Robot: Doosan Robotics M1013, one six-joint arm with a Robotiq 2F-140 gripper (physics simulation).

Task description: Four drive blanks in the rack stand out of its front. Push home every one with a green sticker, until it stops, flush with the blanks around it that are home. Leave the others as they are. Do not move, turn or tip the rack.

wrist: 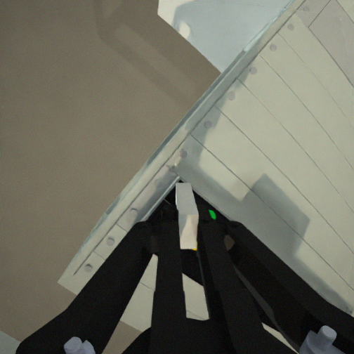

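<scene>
The pale rack (70, 280) runs diagonally from lower left to upper right. A row of narrow pale blanks (250, 127), each with a small grey dot near its end, fills its right side. My gripper (182, 195) is shut and empty, its pale fingertips together over a dark area among the blanks. A small green patch (212, 214) shows just right of the fingertips against the dark area. A tiny yellow speck (195, 248) shows beside the fingers lower down. The fingers hide the blanks beneath them, so I cannot tell whether they touch one or how far any stands out.
A brown surface (75, 150) lies left of the rack. A pale blue-white surface (220, 30) shows at the top, beyond the rack's edge. A wider pale panel (335, 40) is at the upper right. Shadows fall across the blanks right of the fingers.
</scene>
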